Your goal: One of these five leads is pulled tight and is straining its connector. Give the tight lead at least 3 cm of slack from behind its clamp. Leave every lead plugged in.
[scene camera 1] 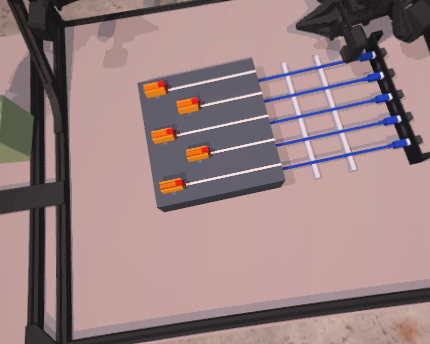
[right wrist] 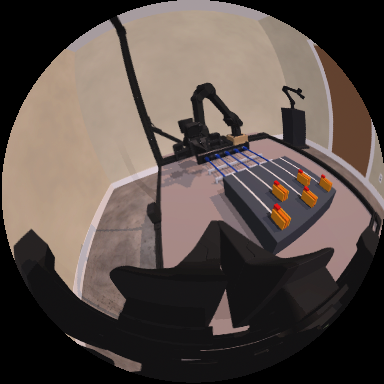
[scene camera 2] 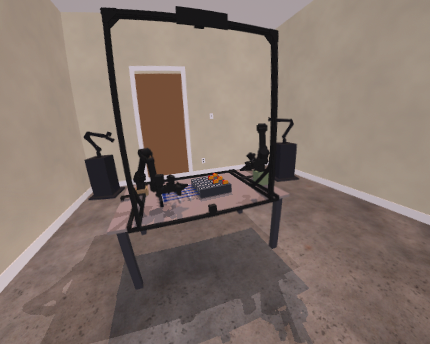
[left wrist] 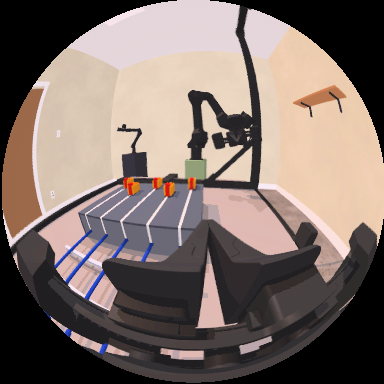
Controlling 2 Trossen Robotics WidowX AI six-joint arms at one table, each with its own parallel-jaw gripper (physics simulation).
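Places are measured from the left arm's base along level axes (x ahead, y left, z up), in metres.
Where they show: left gripper, fingertip midpoint: (scene camera 1: 296,26) (right wrist: 206,150) (scene camera 2: 188,184) (left wrist: 206,224); right gripper, fingertip midpoint: (right wrist: 215,225) (scene camera 2: 239,170) (left wrist: 237,142); left arm's base at its link origin: (right wrist: 236,134) (scene camera 2: 141,188); right arm's base at its link origin: (scene camera 2: 260,170) (left wrist: 195,158).
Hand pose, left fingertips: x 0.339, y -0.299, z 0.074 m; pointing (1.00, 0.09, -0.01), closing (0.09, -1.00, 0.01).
Each offset is from my left fingertips to the top centre of the thing. "pt": to the spot under its first point.
Five leads run nearly parallel between a black rail @(pt dx -0.189, dy +0.177, dz -0.097 m) (scene camera 1: 398,110) and a grey block (scene camera 1: 220,187) (left wrist: 165,234) (right wrist: 250,212). Their blue stretches cross two white bars; their white stretches lie on the block and end at orange clamps with red tops, such as the lowest clamp @(dx +0.296, dy +0.253, dz -0.036 m) (scene camera 1: 172,186). Blue connectors, such as the lowest connector @(pt dx -0.170, dy +0.249, dz -0.096 m) (scene camera 1: 401,144), sit at the rail. All leads look straight; I cannot tell which is tight. My left gripper (scene camera 1: 300,25) (scene camera 2: 186,185) (left wrist: 206,224) is shut, beyond the upper lead. My right gripper (scene camera 2: 244,168) (right wrist: 215,225) is shut, away from the block.
One white bar @(pt dx +0.009, dy +0.118, dz -0.105 m) (scene camera 1: 296,106) and a second white bar @(pt dx -0.066, dy +0.062, dz -0.106 m) (scene camera 1: 323,77) stand between block and rail. The black frame (scene camera 1: 64,225) edges the table. A green block (scene camera 1: 15,130) (left wrist: 195,169) is under the right arm. The left arm overhangs the rail's upper end in scene camera 1.
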